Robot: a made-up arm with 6 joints.
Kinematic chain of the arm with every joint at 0, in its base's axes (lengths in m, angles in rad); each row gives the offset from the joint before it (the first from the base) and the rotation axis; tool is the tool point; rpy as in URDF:
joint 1: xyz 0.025 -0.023 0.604 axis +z
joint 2: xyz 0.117 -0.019 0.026 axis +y
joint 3: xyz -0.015 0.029 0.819 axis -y
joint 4: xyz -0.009 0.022 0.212 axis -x
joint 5: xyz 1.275 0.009 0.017 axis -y
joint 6: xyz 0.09 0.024 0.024 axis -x
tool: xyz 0.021 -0.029 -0.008 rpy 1.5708 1.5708 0
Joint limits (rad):
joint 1: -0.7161..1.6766
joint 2: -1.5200..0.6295
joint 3: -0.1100..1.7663
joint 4: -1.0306..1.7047
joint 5: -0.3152..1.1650
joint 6: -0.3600..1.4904
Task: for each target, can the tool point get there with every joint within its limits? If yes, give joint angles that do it. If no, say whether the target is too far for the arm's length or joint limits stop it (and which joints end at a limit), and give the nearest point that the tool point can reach.
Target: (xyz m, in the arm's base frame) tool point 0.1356 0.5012 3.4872
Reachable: no: too far | nearest point 0.1159 0.4079 2.8361 | short by 0.658 m
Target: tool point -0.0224 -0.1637 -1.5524
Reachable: no: joint limits stop it (at a limit: joint 2, joint 3, joint 5, joint 6) | nearest point -0.5815 -1.8232 0.1249 | short by 2.425 m
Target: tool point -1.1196 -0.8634 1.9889
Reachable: yes | joints 0.6828 -1.3082 0.6006 0.2916 0.5409 0.8234
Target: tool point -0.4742 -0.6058 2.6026
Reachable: yes | joints 0.9618 -0.6668 0.9628 0.5189 0.4454 0.1587
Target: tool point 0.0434 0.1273 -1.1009
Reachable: no: joint limits stop it (at a limit: joint 1, joint 2, joint 3, joint 5, joint 6) | nearest point -1.3815 1.2541 0.1251 | short by 2.192 m
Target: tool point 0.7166 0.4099 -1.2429
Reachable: no: joint limits stop it (at a limit: joint 2, joint 3, joint 4, joint 6) | nearest point 1.4920 0.8952 0.5049 | short by 1.973 m
